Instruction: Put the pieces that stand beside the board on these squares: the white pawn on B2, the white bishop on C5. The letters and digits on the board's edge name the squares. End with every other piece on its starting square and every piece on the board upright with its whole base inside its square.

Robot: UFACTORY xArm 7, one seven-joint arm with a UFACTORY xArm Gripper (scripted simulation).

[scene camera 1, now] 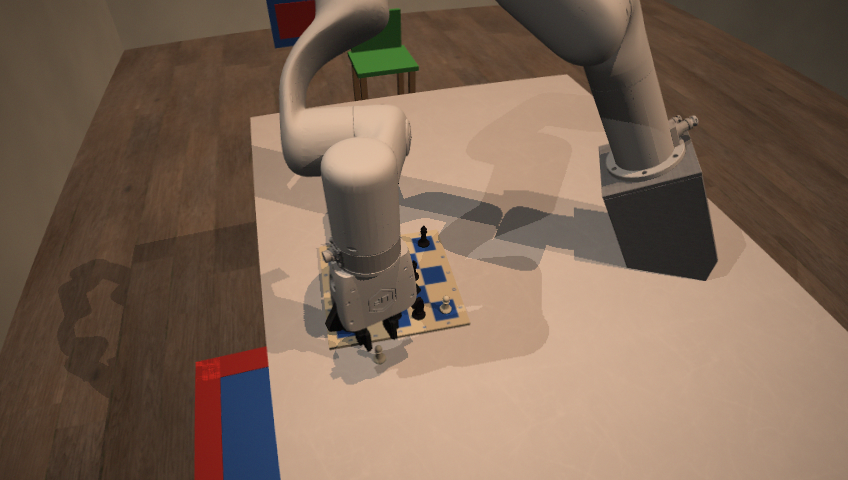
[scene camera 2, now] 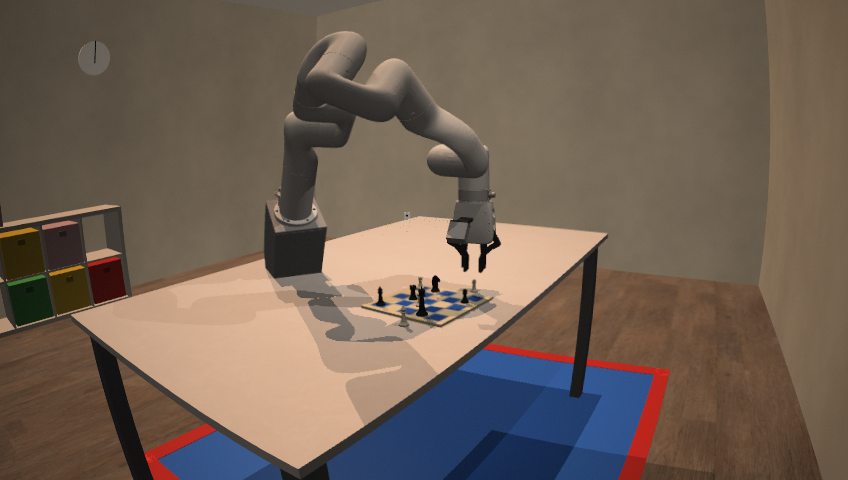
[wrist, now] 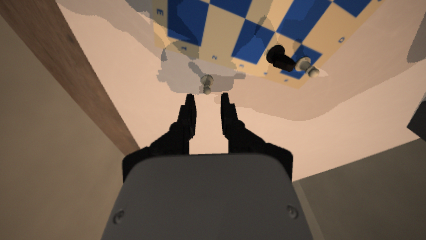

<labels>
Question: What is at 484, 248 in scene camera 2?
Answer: The gripper.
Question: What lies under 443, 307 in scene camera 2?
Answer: A blue-and-tan chessboard.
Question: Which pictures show the blue-and-tan chessboard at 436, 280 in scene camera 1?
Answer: Scene camera 1, scene camera 2 and the wrist view: all of them.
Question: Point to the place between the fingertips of the gripper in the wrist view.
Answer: At 208, 102
</labels>
